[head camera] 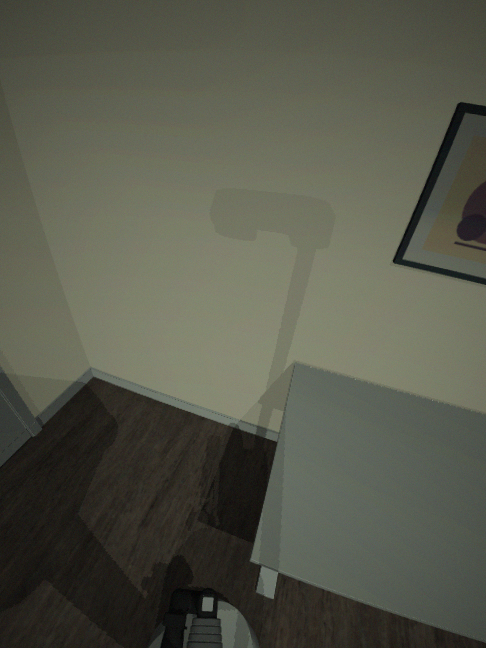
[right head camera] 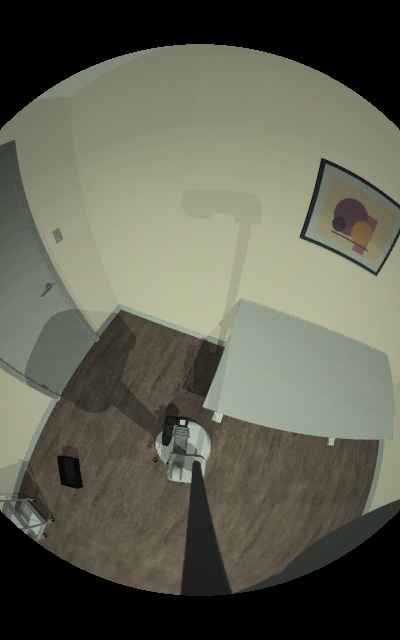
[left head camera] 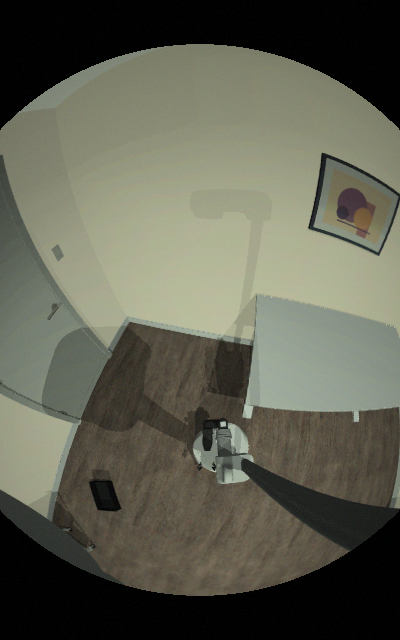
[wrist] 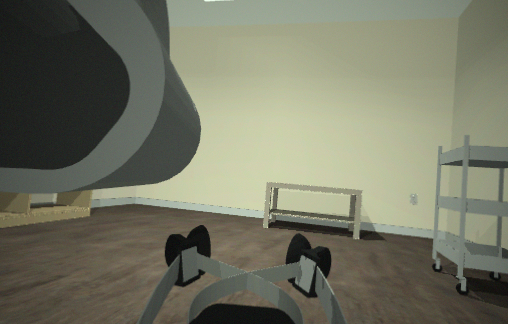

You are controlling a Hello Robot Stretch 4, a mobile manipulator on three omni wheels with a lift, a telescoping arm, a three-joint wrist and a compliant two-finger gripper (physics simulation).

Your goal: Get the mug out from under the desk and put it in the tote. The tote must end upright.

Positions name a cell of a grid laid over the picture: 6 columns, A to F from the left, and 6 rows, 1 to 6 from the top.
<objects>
A black tote (left head camera: B5) is 195 cm from the lens. A grey desk (left head camera: E4) is 106 cm from the lens. A grey door (left head camera: A4) is 158 cm from the lens. The marked spots on the grey door and the black tote are 129 cm apart.
</objects>
